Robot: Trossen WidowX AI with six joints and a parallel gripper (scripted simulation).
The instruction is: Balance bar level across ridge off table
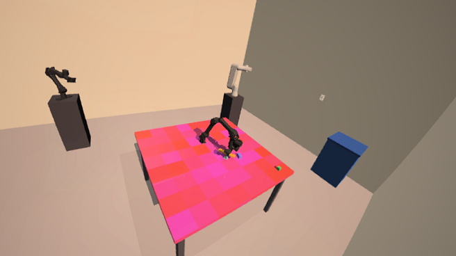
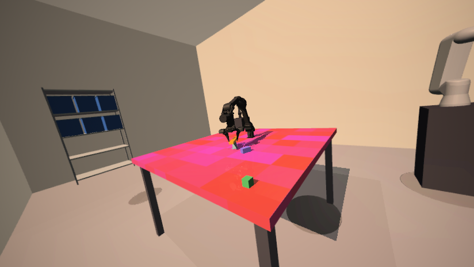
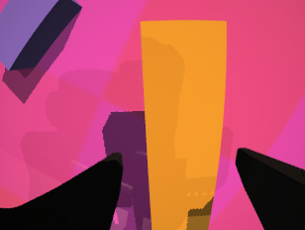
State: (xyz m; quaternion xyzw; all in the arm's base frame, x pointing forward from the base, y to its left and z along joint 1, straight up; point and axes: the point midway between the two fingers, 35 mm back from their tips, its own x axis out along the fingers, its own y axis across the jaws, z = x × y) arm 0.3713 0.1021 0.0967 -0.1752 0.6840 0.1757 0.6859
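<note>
Now: gripper tip 20 mm past the orange bar and 10 mm to the left of it. Also, from my gripper tip: green cube 400 mm to the left, 370 mm ahead, 50 mm below; purple block 130 mm to the left, 50 mm below, 30 mm ahead.
</note>
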